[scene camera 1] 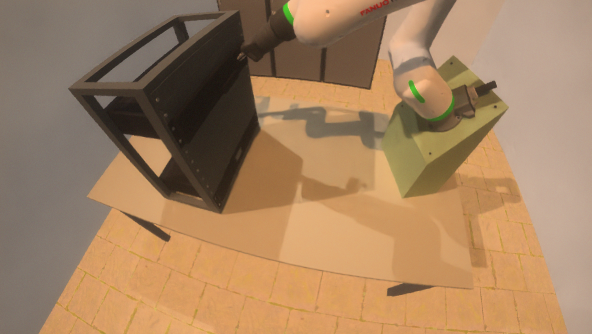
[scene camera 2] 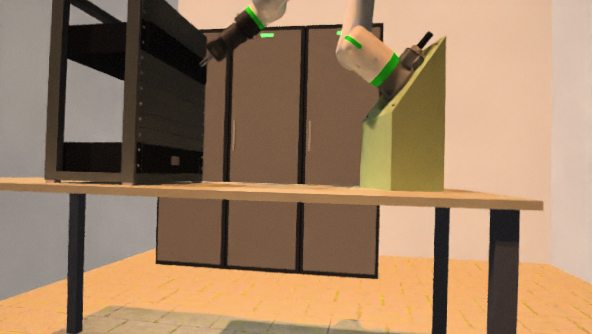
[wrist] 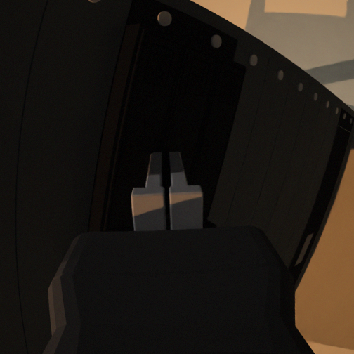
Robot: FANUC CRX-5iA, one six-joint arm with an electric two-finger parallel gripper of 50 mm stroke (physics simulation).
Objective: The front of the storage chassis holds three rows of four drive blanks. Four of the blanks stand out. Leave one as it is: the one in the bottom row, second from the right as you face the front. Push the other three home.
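The storage chassis is a very dark band high in the rack's front. Its drive blanks are nearly black, and I cannot tell rows, single blanks or which stand out. My gripper is shut and empty, its two fingertips side by side. It is at the chassis front, near the rack's far side in both scene views. In the wrist view the fingertips lie over the dark chassis front, and the gripper body hides its lower part. Whether the tips touch a blank is too dark to tell.
The dark rack frame stands on the table. Screw heads line its front post, and plain panels lie above and below the chassis. The green pedestal carries the arm. Brown cabinets stand behind.
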